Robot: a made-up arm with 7 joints.
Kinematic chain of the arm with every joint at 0, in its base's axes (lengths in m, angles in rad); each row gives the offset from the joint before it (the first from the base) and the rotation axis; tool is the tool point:
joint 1: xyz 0 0 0.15 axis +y
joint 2: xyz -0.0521 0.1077 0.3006 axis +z
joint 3: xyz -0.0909 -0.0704 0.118 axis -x
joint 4: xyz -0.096 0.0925 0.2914 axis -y
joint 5: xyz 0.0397 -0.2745 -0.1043 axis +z
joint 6: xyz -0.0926 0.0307 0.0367 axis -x
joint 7: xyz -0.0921 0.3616 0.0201 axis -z
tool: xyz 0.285 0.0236 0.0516
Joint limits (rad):
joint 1: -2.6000..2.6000
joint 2: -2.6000..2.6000
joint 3: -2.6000..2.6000
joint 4: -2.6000..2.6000
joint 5: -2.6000..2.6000
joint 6: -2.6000..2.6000
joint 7: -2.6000..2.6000
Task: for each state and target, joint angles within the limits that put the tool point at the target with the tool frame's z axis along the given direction. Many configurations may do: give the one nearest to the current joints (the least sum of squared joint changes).
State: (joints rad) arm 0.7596 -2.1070 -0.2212 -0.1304 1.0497 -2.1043 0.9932
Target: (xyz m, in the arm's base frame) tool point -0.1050 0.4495 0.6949 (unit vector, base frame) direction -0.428 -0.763 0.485
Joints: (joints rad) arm 0.7137 -2.0880 -1.0132 0.3016 1.5488 -1.6726 1.3881
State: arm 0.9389 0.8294 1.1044 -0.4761 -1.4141 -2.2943 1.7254
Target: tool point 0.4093 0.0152 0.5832 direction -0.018 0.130 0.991
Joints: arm 1.2386 1.1283 1.0207 -1.3825 -1.7872 -1.6774 1.7237
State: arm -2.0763 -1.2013 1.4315 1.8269 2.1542 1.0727 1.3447
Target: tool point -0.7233 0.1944 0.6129 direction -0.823 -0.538 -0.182
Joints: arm -1.4626 -1.7321 1.5186 2.2996 2.6000 1.9141 1.5548
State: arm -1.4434 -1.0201 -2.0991 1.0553 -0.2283 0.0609 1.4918
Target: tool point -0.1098 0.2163 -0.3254 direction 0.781 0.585 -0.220
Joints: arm -1.8541 -1.1338 -1.8733 0.9375 -0.2346 -0.6842 1.4123
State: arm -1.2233 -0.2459 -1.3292 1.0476 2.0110 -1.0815 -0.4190
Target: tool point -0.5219 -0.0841 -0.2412 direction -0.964 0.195 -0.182
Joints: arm -0.9835 -0.2963 -0.8125 1.5546 2.3757 -0.7663 -0.2075
